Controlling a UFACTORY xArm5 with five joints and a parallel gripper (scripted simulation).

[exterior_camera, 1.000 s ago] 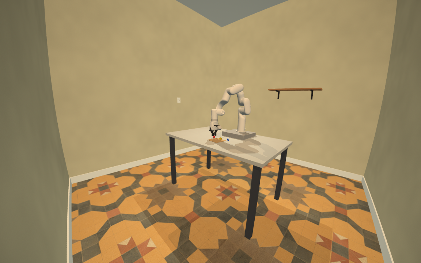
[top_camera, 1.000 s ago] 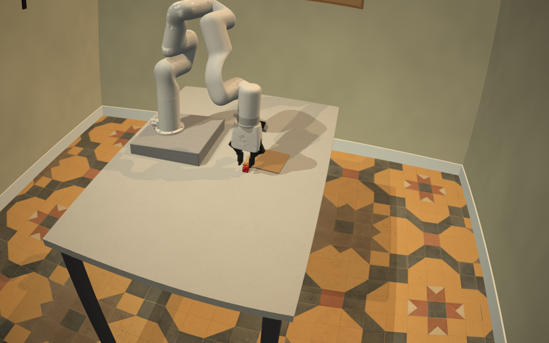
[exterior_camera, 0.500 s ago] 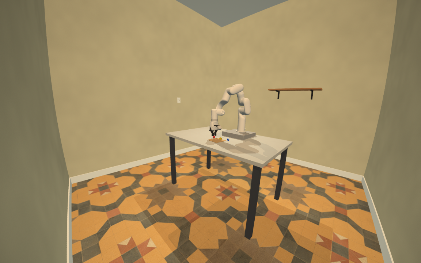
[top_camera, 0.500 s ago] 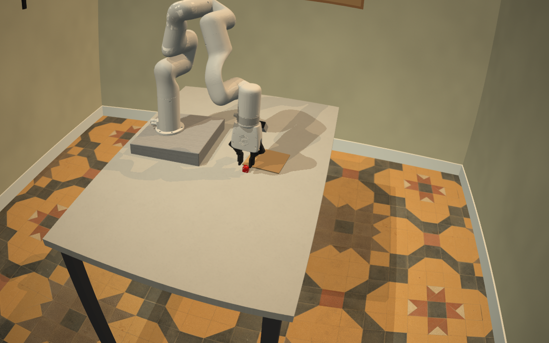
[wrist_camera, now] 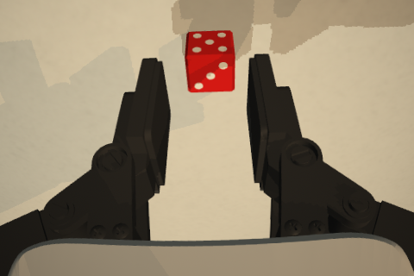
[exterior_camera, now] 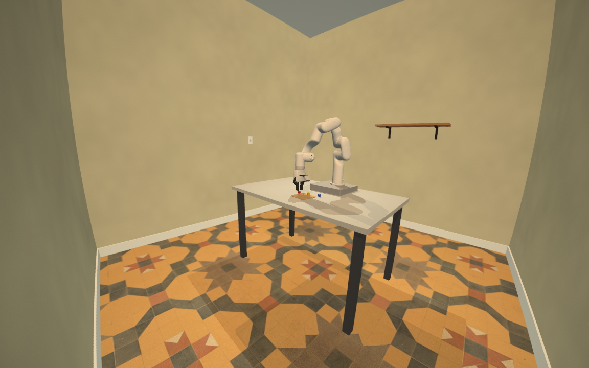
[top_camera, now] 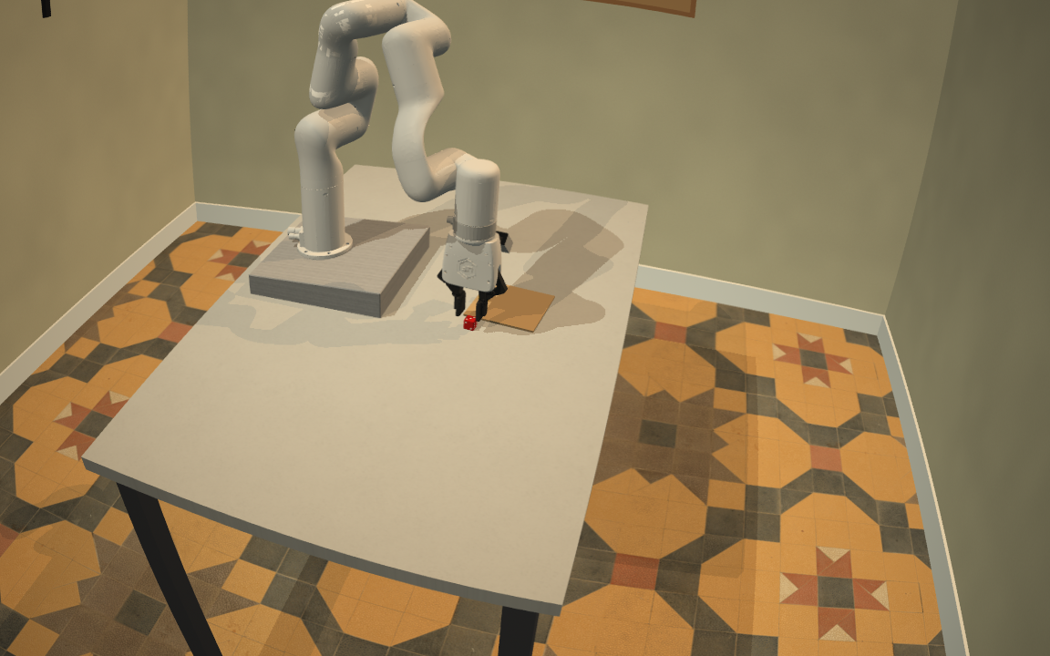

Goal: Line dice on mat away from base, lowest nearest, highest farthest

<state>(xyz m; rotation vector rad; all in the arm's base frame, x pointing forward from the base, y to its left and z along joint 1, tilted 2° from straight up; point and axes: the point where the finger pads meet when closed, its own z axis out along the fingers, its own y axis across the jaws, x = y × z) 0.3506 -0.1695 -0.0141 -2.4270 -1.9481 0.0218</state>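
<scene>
The red die lies 4 cm below my hand. Also, from my hand: blue die: 1 cm behind, 18 cm to the left, 4 cm below; then yellow die: 1 cm ahead, 10 cm to the left, 3 cm below; then mat: 7 cm ahead, 9 cm to the left, 4 cm below.
</scene>
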